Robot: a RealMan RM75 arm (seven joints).
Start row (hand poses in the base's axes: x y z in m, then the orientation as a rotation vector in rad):
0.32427, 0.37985, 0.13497, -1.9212, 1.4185, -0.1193
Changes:
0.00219, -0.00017, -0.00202, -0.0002, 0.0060, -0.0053
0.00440, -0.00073, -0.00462, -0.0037, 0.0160, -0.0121
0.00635, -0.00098, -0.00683, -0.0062, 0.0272, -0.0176
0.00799, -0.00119, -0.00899, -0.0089, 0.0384, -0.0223
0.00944, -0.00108, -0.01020, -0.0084, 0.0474, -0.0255
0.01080, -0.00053, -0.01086, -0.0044, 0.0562, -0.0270
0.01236, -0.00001, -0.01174, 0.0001, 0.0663, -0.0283
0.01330, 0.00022, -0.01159, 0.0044, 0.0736, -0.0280
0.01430, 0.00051, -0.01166, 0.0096, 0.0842, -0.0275
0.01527, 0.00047, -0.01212, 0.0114, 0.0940, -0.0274
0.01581, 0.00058, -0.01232, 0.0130, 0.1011, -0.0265
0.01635, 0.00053, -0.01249, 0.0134, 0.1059, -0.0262
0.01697, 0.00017, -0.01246, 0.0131, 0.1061, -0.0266
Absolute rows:
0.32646, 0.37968, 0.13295, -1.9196, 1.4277, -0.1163
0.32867, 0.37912, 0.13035, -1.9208, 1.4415, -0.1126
0.33062, 0.37887, 0.12814, -1.9224, 1.4548, -0.1064
0.33226, 0.37866, 0.12598, -1.9247, 1.4673, -0.0999
0.33371, 0.37877, 0.12477, -1.9247, 1.4762, -0.0924
0.33507, 0.37932, 0.12411, -1.9230, 1.4826, -0.0818
0.33663, 0.37984, 0.12323, -1.9213, 1.4896, -0.0694
0.33757, 0.38007, 0.12338, -1.9201, 1.4931, -0.0591
0.33857, 0.38036, 0.12331, -1.9192, 1.4985, -0.0449
0.33954, 0.38032, 0.12285, -1.9205, 1.5043, -0.0341
0.34008, 0.38043, 0.12265, -1.9218, 1.5077, -0.0256
0.34062, 0.38038, 0.12248, -1.9230, 1.5104, -0.0205
0.34124, 0.38002, 0.12251, -1.9230, 1.5110, -0.0207

